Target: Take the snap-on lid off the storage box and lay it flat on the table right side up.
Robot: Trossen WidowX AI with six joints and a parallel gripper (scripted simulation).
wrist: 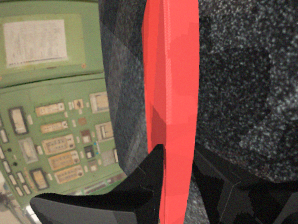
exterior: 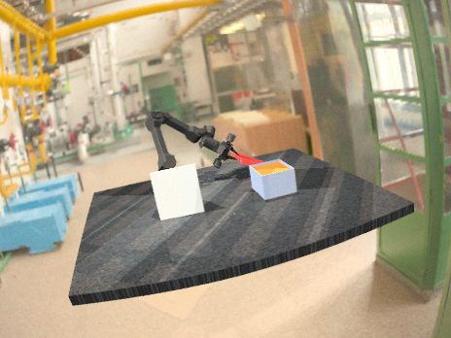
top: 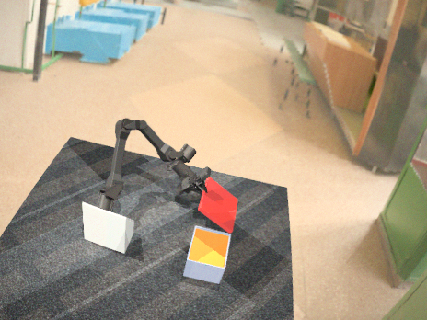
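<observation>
The red lid lies 7 cm ahead of my gripper tip, 1 cm to the right of it and 4 cm below it. From my gripper tip the other things lie so: storage box (1 cm ahead, 35 cm to the right, 4 cm below).
</observation>
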